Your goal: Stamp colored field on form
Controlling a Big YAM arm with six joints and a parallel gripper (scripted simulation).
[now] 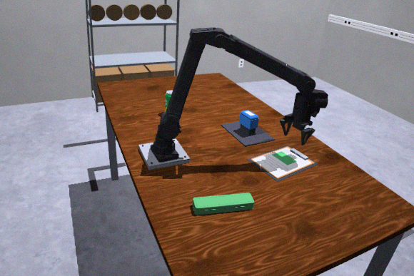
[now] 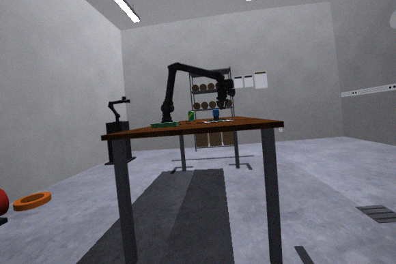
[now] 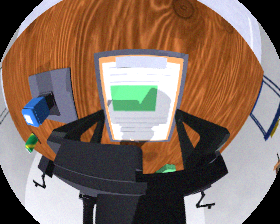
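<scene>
Right now my hand is 4 cm past the stamp, 27 cm to the right of it and 5 cm above it. Round my hand: mat: 4 cm behind, 27 cm to the left, 10 cm below; form: 3 cm behind, 9 cm below.
</scene>
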